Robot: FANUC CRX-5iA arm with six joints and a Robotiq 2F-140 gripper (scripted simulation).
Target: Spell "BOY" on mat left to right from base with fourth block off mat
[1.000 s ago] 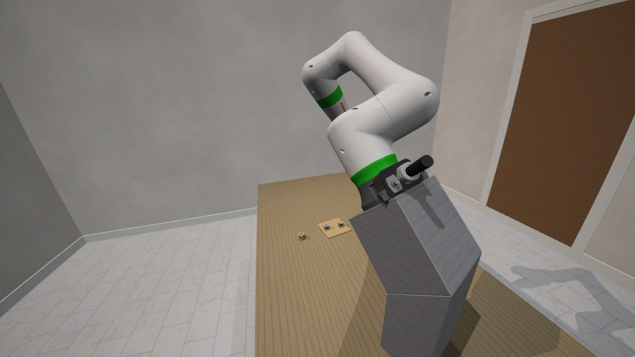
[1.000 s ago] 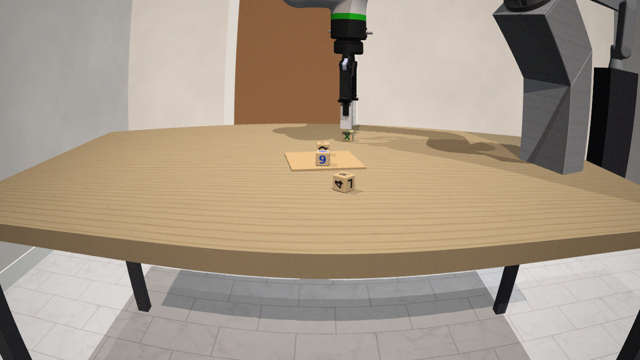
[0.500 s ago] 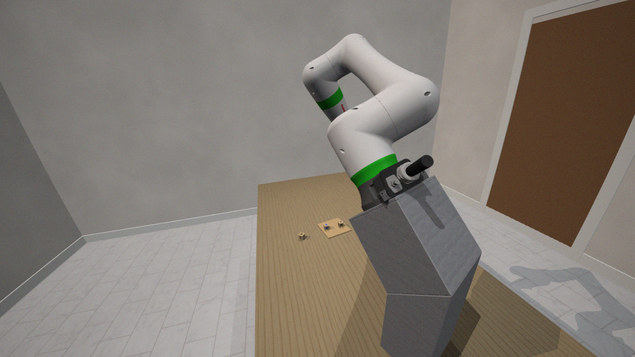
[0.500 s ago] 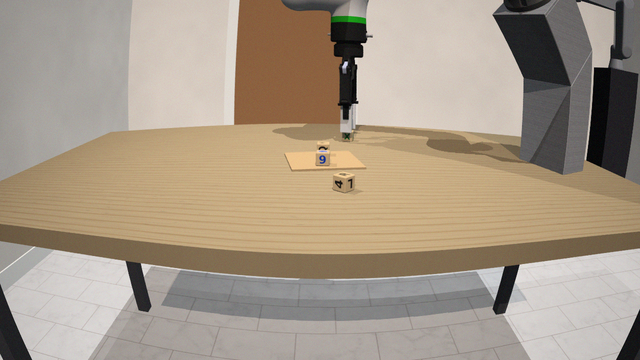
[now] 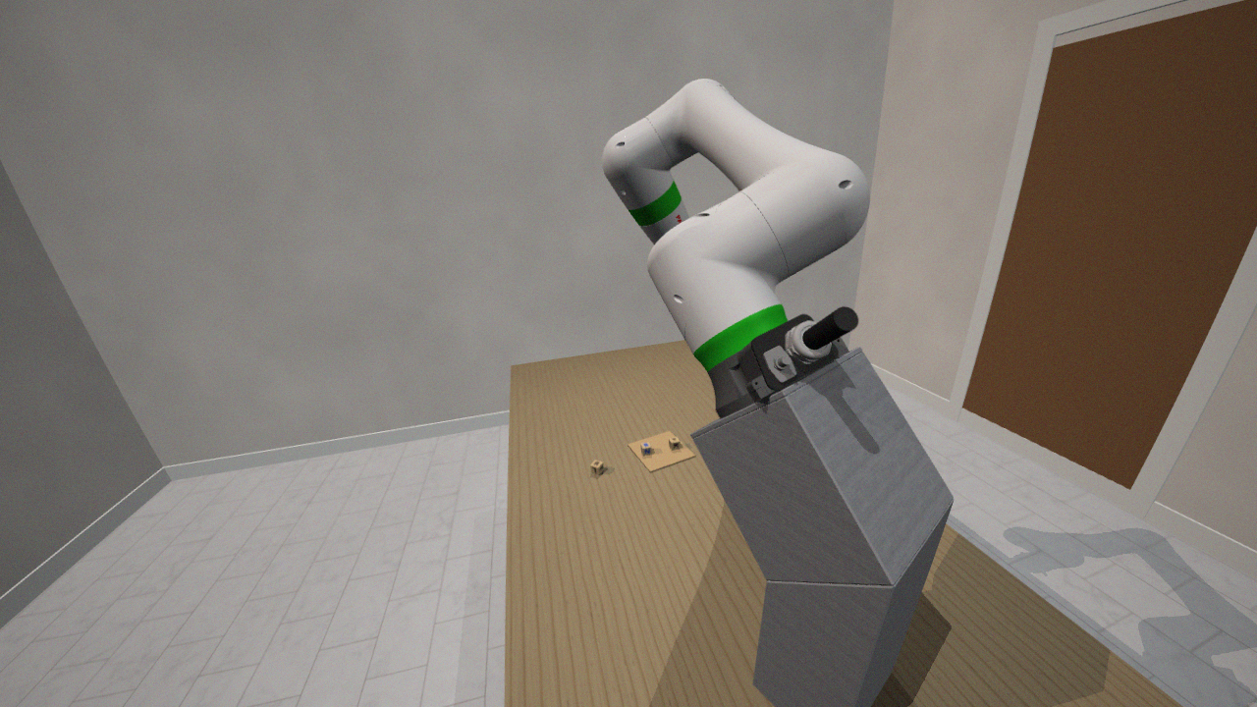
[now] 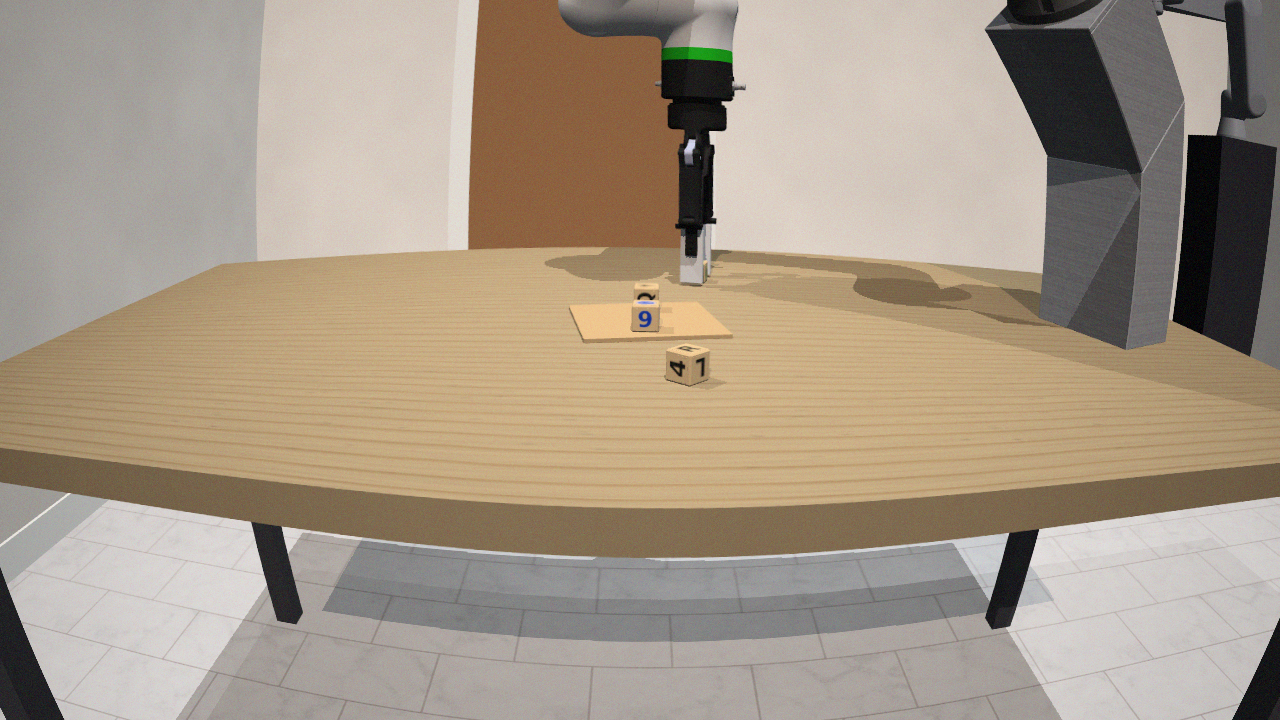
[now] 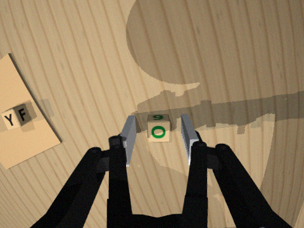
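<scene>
Now: hand 230 mm to the right of the tan mat, 30 mm above it and 20 mm short of it. Also, from my hand: block: 270 mm to the left, 20 mm below, 10 mm ahead.
</scene>
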